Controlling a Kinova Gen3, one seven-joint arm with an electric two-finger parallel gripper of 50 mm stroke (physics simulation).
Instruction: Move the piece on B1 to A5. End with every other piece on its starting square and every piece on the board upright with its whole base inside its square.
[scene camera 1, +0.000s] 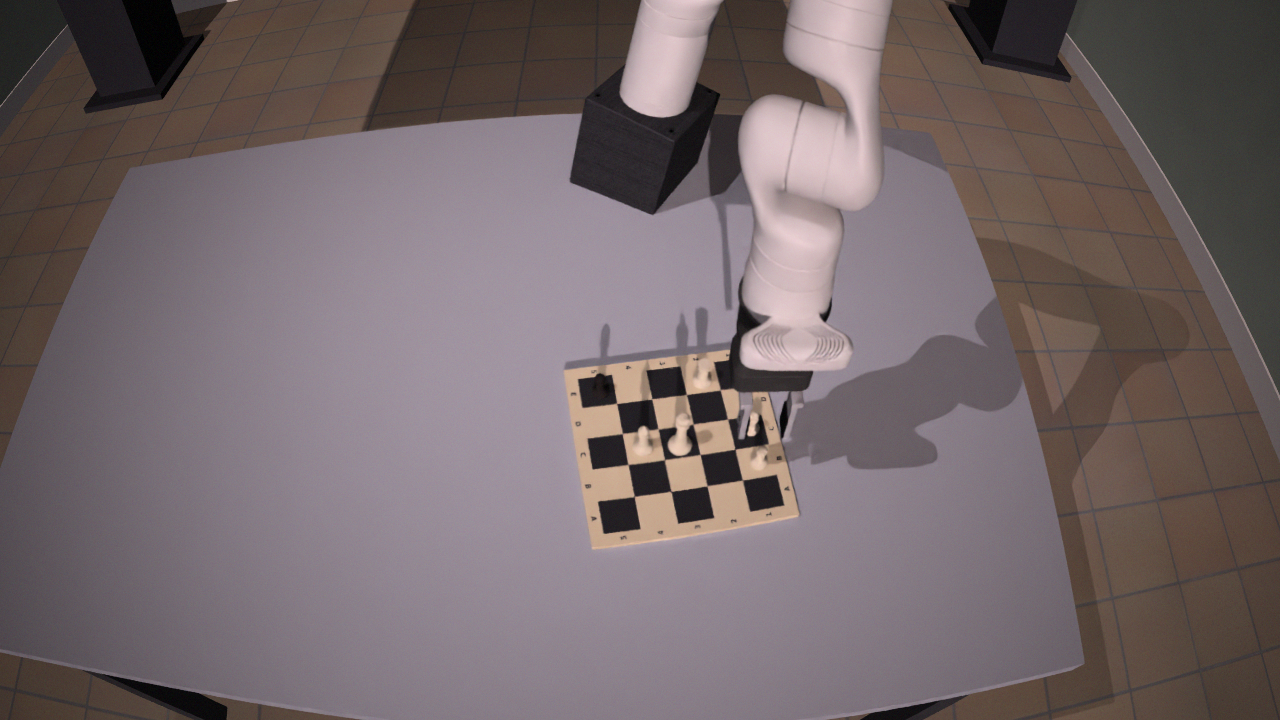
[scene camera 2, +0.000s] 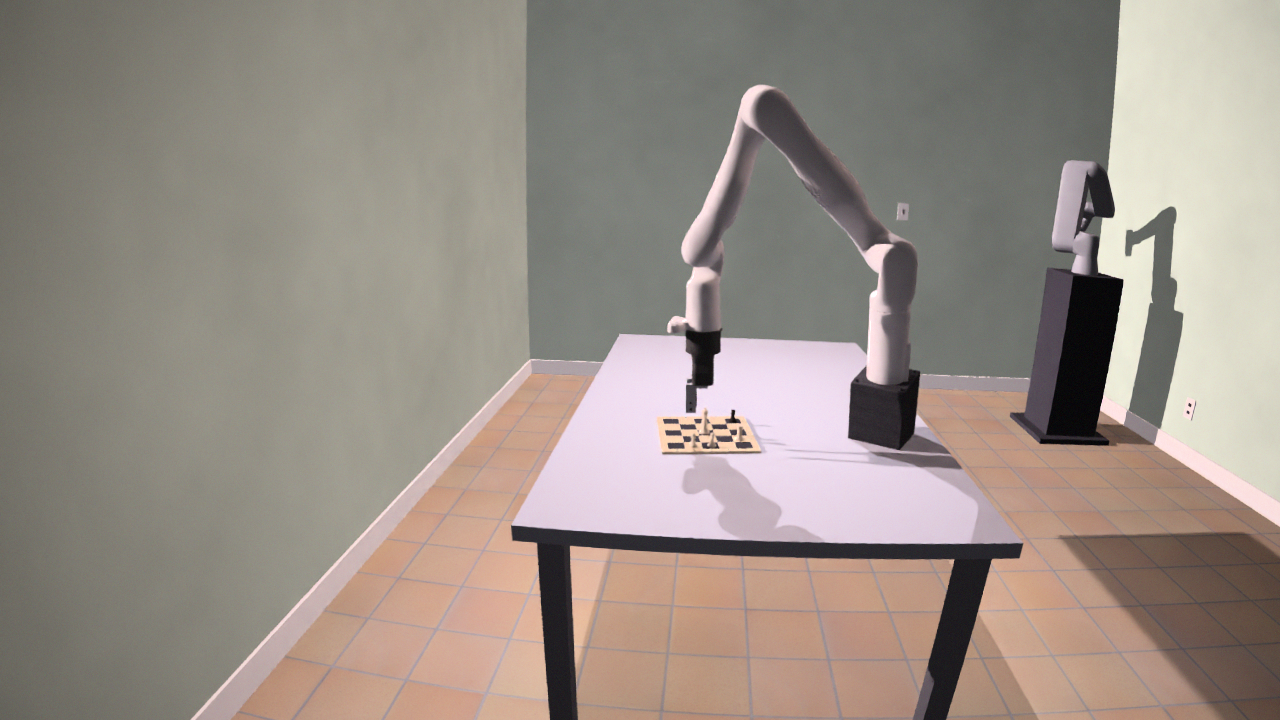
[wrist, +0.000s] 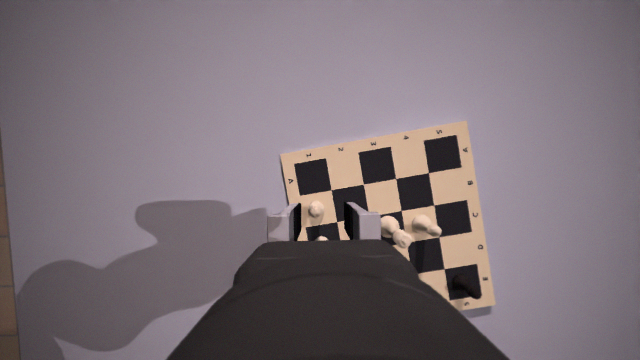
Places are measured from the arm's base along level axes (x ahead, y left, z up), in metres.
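Where they show: gripper, fingertip midpoint: (scene camera 1: 762, 429) (scene camera 2: 691, 409) (wrist: 322, 216); arm's base at its link origin: (scene camera 1: 654, 94) (scene camera 2: 886, 376).
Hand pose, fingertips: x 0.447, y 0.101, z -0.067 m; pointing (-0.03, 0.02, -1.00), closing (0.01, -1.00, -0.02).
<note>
Each offset is from my fingertips to the top centre of the thing. "spot": to the spot under its first point.
The cream pawn-like piece on B1 @(0.007 m back, 0.009 m left, 0.051 m down) (scene camera 1: 759, 458) (scene camera 2: 693, 441) (wrist: 316, 209) stands upright. The chessboard @(0.033 m back, 0.075 m right, 0.083 m down) (scene camera 1: 586, 471) (wrist: 477, 235) lies on the table; its dark corner square A5 @(spot: 0.055 m ahead, 0.139 m right, 0.083 m down) (scene camera 1: 618, 515) (wrist: 443, 153) holds no piece. My gripper (scene camera 1: 763, 435) (scene camera 2: 691, 408) (wrist: 322, 216) is partly open and empty, pointing down above the board's column 1 side, around C1 and B1 as seen from above. The B1 piece shows between and slightly beyond the fingers in the wrist view. The fingers are above the pieces.
A small cream piece @(0.049 m back, 0.003 m left, 0.051 m down) (scene camera 1: 753, 422) stands on C1, next to B1. A tall cream piece @(0.029 m back, 0.075 m right, 0.019 m down) (scene camera 1: 681, 436) (wrist: 389, 226) is on C3, a cream piece @(0.026 m back, 0.114 m right, 0.039 m down) (scene camera 1: 642, 440) (wrist: 422, 224) on C4, another @(0.111 m back, 0.049 m right, 0.050 m down) (scene camera 1: 702, 374) on E2, and a black piece @(0.095 m back, 0.160 m right, 0.051 m down) (scene camera 1: 601, 386) (wrist: 465, 285) on E5.
</note>
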